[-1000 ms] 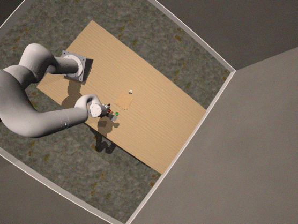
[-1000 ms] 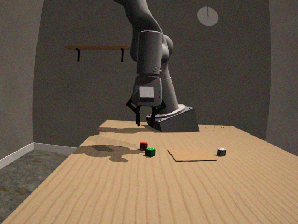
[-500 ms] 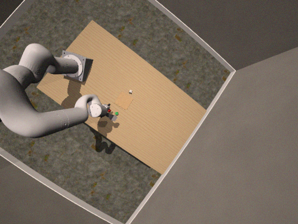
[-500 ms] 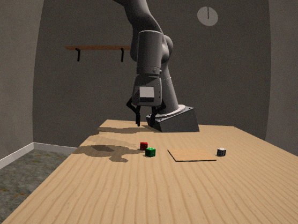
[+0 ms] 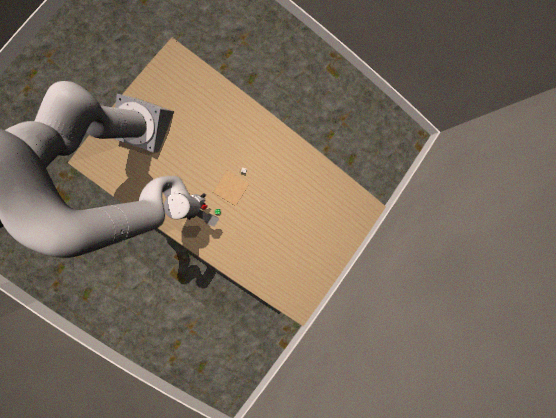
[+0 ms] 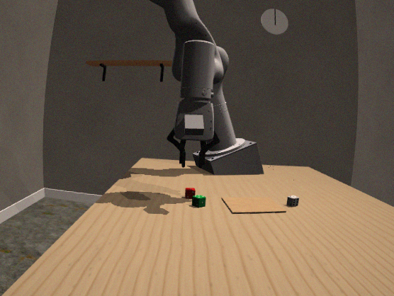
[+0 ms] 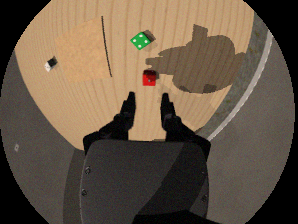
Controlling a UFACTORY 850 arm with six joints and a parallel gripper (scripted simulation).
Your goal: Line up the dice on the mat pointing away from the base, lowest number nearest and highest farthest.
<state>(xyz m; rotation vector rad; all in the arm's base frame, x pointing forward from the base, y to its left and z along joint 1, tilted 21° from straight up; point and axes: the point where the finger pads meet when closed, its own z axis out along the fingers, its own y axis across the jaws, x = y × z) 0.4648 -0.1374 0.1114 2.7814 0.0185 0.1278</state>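
My gripper is now 90 mm above the red die. From my hand the other things lie so: white die (270 mm to the left, 90 mm below, 70 mm ahead); then green die (90 mm below, 80 mm ahead, 20 mm to the left); then tan mat (160 mm to the left, 100 mm below, 70 mm ahead).
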